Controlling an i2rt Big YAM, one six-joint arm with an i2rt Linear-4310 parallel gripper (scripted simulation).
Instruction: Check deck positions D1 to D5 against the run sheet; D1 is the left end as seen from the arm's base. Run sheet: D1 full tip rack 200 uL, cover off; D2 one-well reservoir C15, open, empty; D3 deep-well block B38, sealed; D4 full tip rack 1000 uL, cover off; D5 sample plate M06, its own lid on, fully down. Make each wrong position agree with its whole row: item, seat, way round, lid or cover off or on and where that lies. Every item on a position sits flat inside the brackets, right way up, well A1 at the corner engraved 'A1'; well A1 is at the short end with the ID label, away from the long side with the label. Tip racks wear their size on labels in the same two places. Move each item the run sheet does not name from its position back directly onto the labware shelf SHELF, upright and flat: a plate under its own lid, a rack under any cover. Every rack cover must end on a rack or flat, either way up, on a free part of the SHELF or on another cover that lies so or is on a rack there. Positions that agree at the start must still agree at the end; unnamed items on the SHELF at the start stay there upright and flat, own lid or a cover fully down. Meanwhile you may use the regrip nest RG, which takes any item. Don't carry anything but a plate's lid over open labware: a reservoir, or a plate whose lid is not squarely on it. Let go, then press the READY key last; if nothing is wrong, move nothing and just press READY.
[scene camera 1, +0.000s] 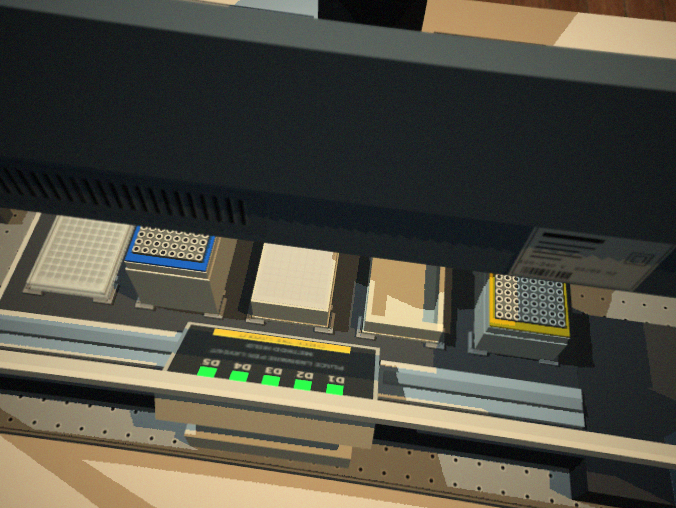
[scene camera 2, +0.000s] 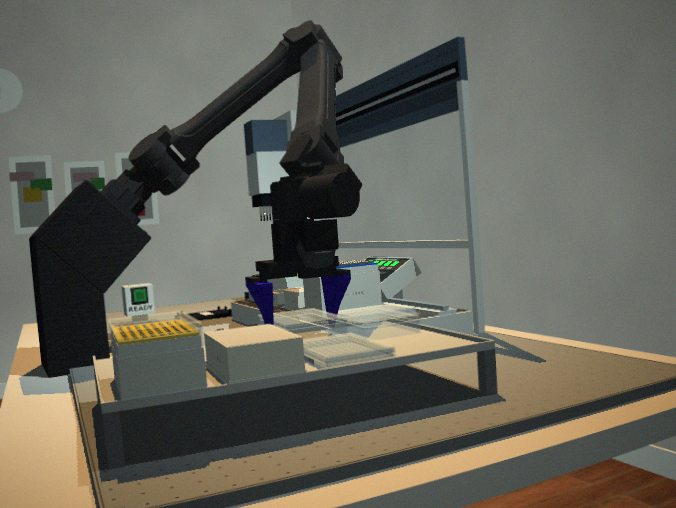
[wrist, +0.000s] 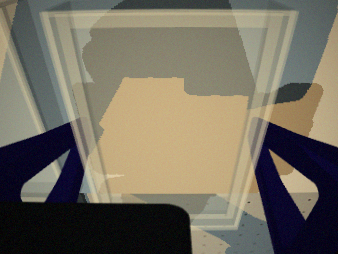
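Note:
My gripper (scene camera 2: 301, 330), also at (wrist: 169, 127). Pipetting head (scene camera 2: 263, 168). Lid (scene camera 2: 329, 349), out of frame in scene camera 1. Blue-topped tip rack (scene camera 2: 364, 289), out of frame in the wrist view.

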